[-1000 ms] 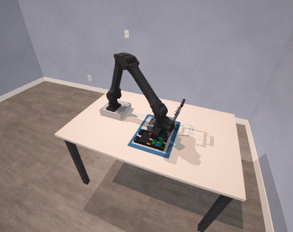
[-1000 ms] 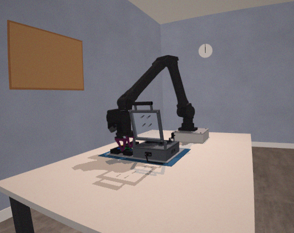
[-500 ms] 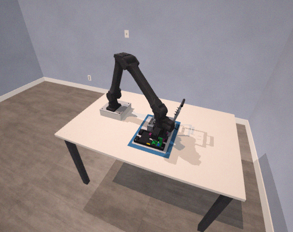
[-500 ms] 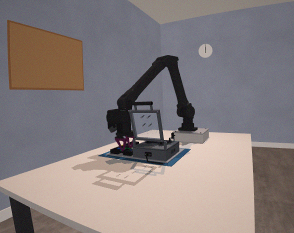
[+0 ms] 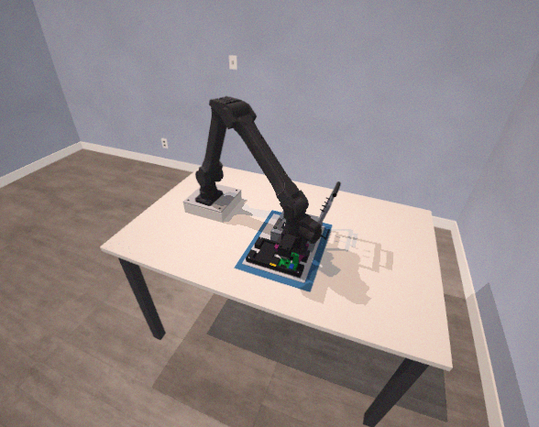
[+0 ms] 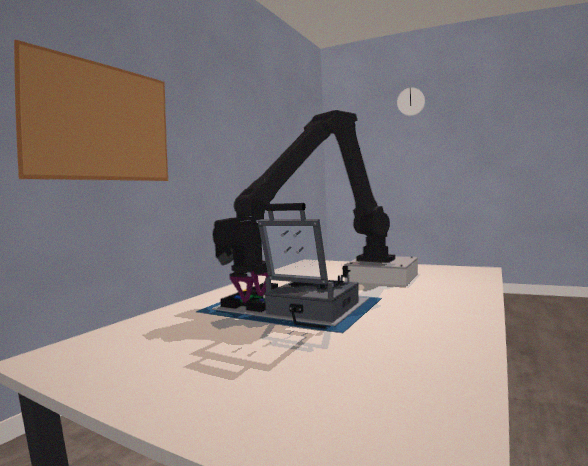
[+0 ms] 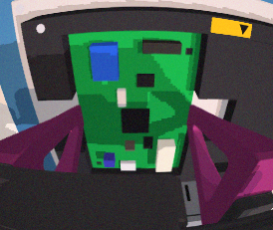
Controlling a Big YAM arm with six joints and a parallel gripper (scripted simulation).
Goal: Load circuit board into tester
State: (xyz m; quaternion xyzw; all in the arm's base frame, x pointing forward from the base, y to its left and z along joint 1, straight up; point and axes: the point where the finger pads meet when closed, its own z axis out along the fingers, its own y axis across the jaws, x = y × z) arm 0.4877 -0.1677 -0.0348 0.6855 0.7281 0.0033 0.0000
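Now: hand right at the green circuit board. Round my hand: clear lid 17 cm to the left, 16 cm above, 7 cm ahead; small latch hook 22 cm to the left, 12 cm behind, 6 cm above.
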